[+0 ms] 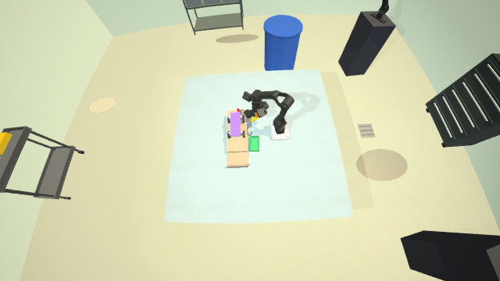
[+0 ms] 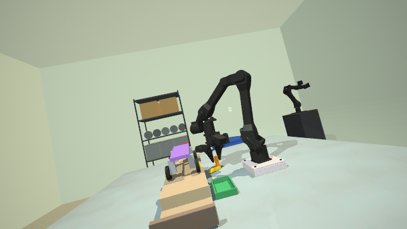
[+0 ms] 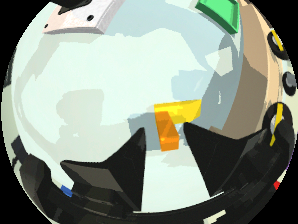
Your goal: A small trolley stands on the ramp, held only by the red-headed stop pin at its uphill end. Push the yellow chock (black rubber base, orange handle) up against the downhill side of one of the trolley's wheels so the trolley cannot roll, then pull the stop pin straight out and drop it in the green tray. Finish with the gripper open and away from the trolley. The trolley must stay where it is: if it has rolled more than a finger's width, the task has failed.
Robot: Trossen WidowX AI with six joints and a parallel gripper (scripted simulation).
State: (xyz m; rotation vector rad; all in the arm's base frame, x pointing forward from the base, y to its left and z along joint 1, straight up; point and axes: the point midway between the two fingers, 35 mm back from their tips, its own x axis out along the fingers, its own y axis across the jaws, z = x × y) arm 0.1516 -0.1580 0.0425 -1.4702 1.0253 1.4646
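Right now my gripper tip is 2 cm short of the yellow chock, 1 cm to the right of it and 2 cm above it. Round my gripper tip: red-headed stop pin: 13 cm ahead, 1 cm to the right, 9 cm above; then tan ramp: 17 cm ahead, 11 cm to the left, 1 cm above; then trolley: 17 cm ahead, 10 cm to the left, 7 cm above.
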